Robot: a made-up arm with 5 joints.
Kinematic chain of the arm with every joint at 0, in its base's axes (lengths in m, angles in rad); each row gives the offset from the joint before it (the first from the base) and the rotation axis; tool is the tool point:
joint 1: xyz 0 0 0.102 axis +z
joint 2: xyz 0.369 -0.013 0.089 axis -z
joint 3: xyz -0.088 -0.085 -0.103 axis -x
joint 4: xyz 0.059 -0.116 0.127 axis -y
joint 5: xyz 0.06 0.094 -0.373 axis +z
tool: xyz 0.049 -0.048 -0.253
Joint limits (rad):
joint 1: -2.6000..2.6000
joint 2: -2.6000..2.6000
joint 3: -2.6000..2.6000
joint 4: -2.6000..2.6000
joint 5: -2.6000..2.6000
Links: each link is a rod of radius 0.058 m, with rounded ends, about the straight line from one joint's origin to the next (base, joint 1, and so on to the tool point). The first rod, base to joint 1, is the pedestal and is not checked.
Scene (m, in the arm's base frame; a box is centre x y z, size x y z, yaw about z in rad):
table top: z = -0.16
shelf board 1: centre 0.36 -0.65 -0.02 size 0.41 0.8 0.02 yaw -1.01
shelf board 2: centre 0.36 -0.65 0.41 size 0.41 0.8 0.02 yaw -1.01
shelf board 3: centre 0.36 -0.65 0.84 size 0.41 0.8 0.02 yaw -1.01
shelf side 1: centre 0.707 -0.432 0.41 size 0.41 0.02 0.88 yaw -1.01
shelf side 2: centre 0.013 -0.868 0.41 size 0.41 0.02 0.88 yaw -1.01
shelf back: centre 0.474 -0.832 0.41 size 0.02 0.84 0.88 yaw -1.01
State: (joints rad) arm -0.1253 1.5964 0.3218 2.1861 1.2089
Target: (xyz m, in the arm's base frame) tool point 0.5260 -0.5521 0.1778
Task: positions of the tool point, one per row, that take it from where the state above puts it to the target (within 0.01 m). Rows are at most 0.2 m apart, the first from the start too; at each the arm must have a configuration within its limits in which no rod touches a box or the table.
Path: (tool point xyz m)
1: 0.3789 -0.3817 0.6508
2: 0.3224 -0.2912 0.6508
3: 0.2429 -0.2178 0.6438
4: 0.3069 -0.2576 0.5042
5: 0.3388 -0.2591 0.3435
6: 0.3252 -0.2325 0.1778
7: 0.4059 -0.2844 0.1780
8: 0.4698 -0.3588 0.1781
9: 0.5111 -0.4503 0.1780
10: 0.5260 -0.5521 0.1778

